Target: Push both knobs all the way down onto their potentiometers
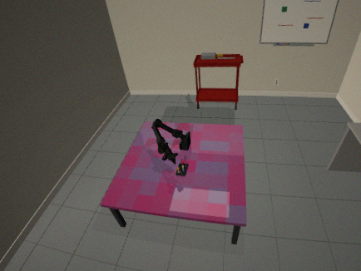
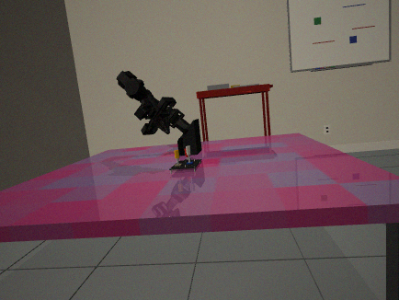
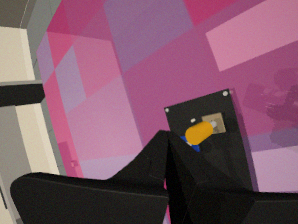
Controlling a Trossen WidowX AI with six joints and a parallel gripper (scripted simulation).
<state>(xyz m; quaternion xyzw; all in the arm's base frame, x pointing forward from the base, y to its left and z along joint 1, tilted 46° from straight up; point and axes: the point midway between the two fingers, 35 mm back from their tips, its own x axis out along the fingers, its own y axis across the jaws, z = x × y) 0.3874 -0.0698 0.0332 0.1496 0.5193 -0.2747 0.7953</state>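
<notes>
Now: gripper tip 10 cm past the red knob, 6 cm to the right of it and 9 cm above it.
</notes>
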